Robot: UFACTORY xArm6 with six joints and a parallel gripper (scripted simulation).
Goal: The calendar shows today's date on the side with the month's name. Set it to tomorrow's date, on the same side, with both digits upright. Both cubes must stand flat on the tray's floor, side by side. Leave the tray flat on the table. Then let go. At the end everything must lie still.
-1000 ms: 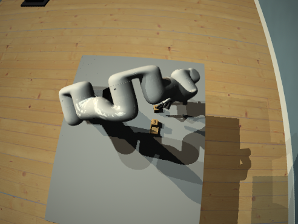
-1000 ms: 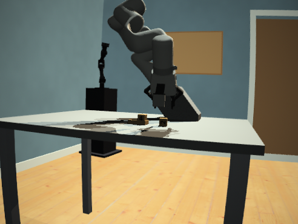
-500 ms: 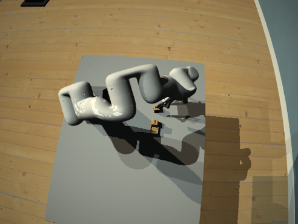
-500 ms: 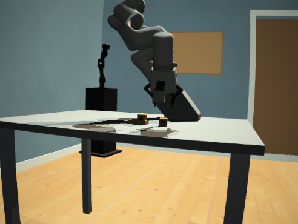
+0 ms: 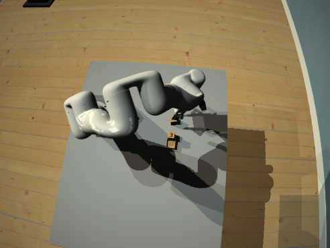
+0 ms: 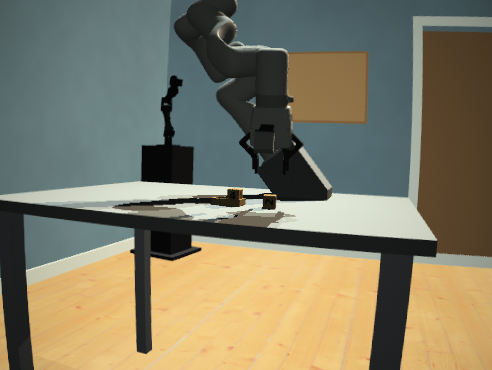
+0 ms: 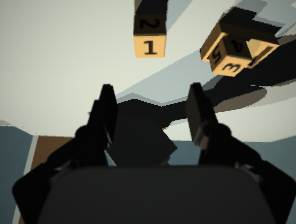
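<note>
My hand is 90 mm above the wooden number cube and 10 mm past it. From my hand the other things lie so: wooden calendar tray: 110 mm to the right, 90 mm below.
</note>
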